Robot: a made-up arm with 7 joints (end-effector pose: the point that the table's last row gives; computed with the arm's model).
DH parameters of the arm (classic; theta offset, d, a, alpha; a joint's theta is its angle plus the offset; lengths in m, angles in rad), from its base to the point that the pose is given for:
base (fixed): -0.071 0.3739 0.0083 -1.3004
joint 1: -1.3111 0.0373 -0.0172 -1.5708
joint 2: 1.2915 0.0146 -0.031 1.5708
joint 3: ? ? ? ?
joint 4: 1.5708 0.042 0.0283 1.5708
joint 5: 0 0.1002 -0.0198 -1.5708
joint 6: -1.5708 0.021 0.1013 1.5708
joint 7: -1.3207 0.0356 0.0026 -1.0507
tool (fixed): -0.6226 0.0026 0 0
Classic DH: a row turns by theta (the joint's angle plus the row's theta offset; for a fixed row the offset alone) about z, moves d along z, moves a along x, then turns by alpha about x.
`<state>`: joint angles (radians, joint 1 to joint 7).
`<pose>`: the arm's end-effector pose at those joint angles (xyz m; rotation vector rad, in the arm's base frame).
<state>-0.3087 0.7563 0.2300 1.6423 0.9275 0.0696 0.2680</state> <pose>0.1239 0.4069 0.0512 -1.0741 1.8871 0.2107</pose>
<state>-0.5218 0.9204 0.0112 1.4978 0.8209 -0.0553 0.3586</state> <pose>0.2445 0.4196 0.1459 -0.6283 1.6670 0.0026</pose>
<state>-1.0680 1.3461 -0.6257 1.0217 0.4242 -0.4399 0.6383</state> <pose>0.3641 0.3261 0.4210 0.3614 1.0196 -0.5459</pose>
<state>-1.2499 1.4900 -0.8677 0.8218 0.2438 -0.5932 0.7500</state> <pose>0.3426 0.2797 0.4796 0.5860 0.8137 -0.7854</pose>
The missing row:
joint 3: 1.5708 -0.2817 0.0535 -1.5708
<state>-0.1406 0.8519 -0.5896 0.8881 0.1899 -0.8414 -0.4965</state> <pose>0.1997 0.2423 0.0806 -0.7788 2.3566 -1.7025</pose>
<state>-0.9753 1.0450 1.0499 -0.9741 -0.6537 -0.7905 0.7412</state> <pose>-0.0225 0.2541 0.4160 1.7317 -1.4904 -1.6634</pose>
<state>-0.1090 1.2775 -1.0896 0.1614 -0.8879 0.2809 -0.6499</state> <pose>0.1766 0.3124 0.0871 2.0923 -1.8645 0.8983</pose>
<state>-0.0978 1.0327 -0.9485 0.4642 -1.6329 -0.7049 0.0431</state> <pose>0.2199 0.3692 0.1133 -1.6762 0.3258 -1.2412</pose>
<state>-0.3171 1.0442 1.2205 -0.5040 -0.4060 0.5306 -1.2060</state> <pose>0.0782 0.3641 0.5072 -0.1921 1.1334 -1.7039</pose>
